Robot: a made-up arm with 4 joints.
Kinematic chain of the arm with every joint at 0, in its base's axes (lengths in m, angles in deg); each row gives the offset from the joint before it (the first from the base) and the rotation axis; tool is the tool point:
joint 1: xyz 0 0 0.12 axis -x
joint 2: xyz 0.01 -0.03 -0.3 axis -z
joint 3: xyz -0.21 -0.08 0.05 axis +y
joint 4: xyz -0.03 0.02 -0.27 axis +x
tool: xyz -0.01 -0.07 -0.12
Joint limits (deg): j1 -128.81..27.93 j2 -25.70..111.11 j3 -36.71..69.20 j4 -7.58..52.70
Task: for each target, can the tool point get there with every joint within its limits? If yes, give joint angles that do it. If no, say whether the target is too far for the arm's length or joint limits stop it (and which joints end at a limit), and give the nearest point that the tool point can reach.
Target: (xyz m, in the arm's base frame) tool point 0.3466 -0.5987 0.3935
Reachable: no: joint limits stop it (at a limit: joint 1, joint 2, joint 3, joint 4) | nearest point 0.2184 -0.0557 0.7542 | short by 0.664 m
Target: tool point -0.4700 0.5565 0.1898
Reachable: yes | joints -110.95 -9.11 37.93 44.22
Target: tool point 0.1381 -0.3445 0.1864
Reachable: no: joint limits stop it (at a limit: joint 1, joint 2, joint 3, joint 4) | nearest point 0.0594 -0.4188 -0.3126 | short by 0.511 m
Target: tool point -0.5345 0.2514 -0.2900
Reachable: yes | joints -34.68 13.84 48.40 1.49
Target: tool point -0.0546 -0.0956 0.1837
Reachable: no: joint limits stop it (at a limit: joint 1, joint 3, joint 4) | nearest point -0.2408 -0.0501 0.7366 | short by 0.585 m
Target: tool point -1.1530 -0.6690 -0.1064
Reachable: no: too far | nearest point -0.5584 -0.3904 -0.0776 | short by 0.657 m
